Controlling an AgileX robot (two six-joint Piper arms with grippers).
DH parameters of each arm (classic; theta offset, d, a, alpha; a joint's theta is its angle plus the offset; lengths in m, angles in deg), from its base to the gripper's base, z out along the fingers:
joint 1: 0 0.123 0 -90
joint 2: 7.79 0 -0.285 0
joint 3: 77.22 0 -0.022 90
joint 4: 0 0.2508 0 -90
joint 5: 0 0 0.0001 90
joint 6: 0 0.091 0 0
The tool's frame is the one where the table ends.
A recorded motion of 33 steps. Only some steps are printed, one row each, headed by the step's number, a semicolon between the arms.
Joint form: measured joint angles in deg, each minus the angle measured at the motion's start. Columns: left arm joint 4, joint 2, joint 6, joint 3, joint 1, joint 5; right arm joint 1, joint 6, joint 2, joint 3, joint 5, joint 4.
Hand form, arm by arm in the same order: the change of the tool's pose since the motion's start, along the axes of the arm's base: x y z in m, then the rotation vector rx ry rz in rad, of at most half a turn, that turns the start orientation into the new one. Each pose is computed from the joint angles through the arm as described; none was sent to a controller.
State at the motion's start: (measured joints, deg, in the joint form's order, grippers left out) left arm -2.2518 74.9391 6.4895 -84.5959 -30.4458 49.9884; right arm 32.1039 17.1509 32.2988 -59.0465 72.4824 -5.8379
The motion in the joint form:
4: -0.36 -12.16 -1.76 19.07 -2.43 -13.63; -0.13 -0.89 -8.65 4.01 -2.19 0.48
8: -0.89 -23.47 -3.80 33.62 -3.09 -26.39; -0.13 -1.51 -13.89 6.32 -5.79 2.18
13: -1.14 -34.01 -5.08 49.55 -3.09 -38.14; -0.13 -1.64 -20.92 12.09 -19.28 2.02
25: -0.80 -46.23 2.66 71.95 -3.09 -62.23; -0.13 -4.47 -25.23 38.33 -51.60 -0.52
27: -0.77 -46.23 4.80 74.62 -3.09 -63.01; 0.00 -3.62 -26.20 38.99 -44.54 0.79
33: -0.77 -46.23 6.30 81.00 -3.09 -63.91; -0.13 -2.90 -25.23 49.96 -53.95 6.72
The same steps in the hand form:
4: -0.0435 0.0146 -0.0340 -0.0900 -0.0810 -0.0174; -0.0270 -0.0160 -0.0105 0.0560 -0.1036 0.0149
8: -0.0798 0.0360 -0.0580 -0.2148 -0.1972 -0.0044; -0.0419 -0.0222 -0.0152 0.1261 -0.1933 0.0414
13: -0.1099 0.0570 -0.1026 -0.2956 -0.2767 0.0130; -0.0501 -0.0267 -0.0216 0.2464 -0.4205 0.0544
25: -0.1417 0.0806 -0.1701 -0.3106 -0.5566 -0.0177; -0.0081 0.0010 -0.1045 0.2475 -0.6245 0.1084
27: -0.1430 0.0815 -0.1847 -0.2615 -0.5486 -0.0299; -0.0104 -0.0006 -0.1186 0.2245 -0.5036 0.0980
33: -0.1482 0.0851 -0.2208 -0.1889 -0.4813 -0.0424; 0.0016 0.0118 -0.1678 0.3038 -0.4089 0.0928

